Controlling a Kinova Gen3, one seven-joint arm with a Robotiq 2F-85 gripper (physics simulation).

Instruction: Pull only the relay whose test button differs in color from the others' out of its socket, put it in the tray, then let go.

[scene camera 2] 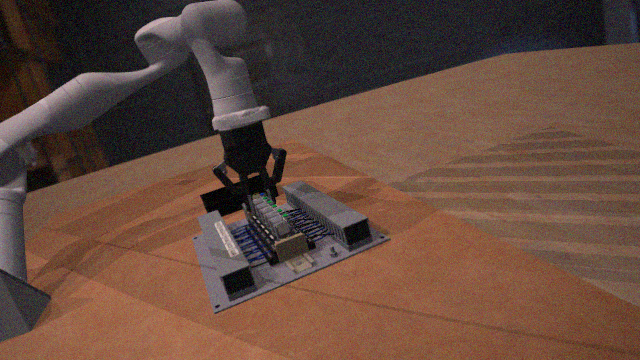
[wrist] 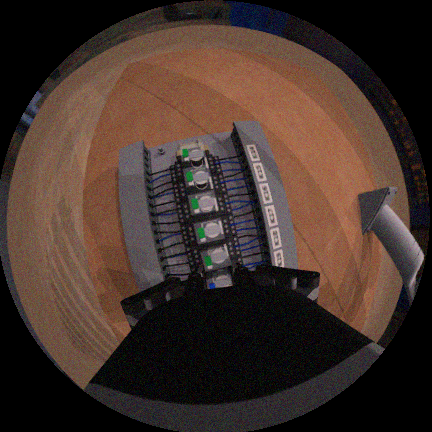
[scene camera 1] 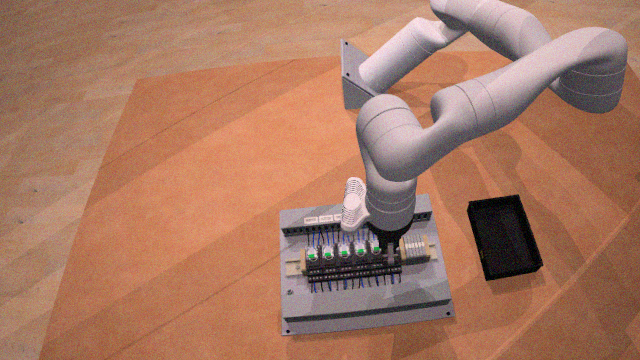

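Pixels of known places: gripper, fingertip midpoint: (wrist: pixel 217 269) (scene camera 1: pixel 387 250); arm's base at its link origin: (wrist: pixel 378 216) (scene camera 1: pixel 372 78).
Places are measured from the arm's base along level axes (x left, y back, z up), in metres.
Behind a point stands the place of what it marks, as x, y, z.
Note:
The relay with the blue test button (scene camera 2: pixel 262 195) {0.042, -0.478, 0.026} (wrist: pixel 220 281) {0.046, -0.469, 0.025} is at the end of the relay row by the terminal blocks. My gripper (scene camera 1: pixel 390 254) {0.041, -0.471, -0.002} (scene camera 2: pixel 259 197) {0.041, -0.471, -0.002} (wrist: pixel 217 269) {0.041, -0.471, -0.002} points down and is shut on this relay, one finger on each side. It stands in line with the row; its base is hidden, and I see no clear lift out of the socket. Several relays with green test buttons (scene camera 1: pixel 344 251) {-0.035, -0.489, 0.026} (scene camera 2: pixel 274 219) {-0.076, -0.484, 0.018} (wrist: pixel 206 204) {-0.034, -0.479, 0.024} stand upright in their sockets beside it. The black tray (scene camera 1: pixel 505 237) {0.287, -0.420, -0.040} (scene camera 2: pixel 216 202) {0.213, -0.378, -0.009} lies apart from the panel, to its right in scene camera 1.
The grey panel (scene camera 1: pixel 365 324) {0.009, -0.605, -0.041} (wrist: pixel 161 161) {-0.120, -0.550, -0.041} carries two wire ducts (scene camera 1: pixel 367 307) {0.011, -0.584, -0.001} (scene camera 2: pixel 327 212) {-0.068, -0.568, -0.001} (wrist: pixel 135 215) {-0.029, -0.571, -0.001} along the relay row, with blue and black wires between. Grey terminal blocks (scene camera 1: pixel 415 247) {0.094, -0.466, 0.003} stand right beside the gripper. The arm's base bracket (scene camera 1: pixel 355 82) {-0.038, -0.063, 0.042} (wrist: pixel 372 205) {-0.031, -0.066, 0.004} is farther back.

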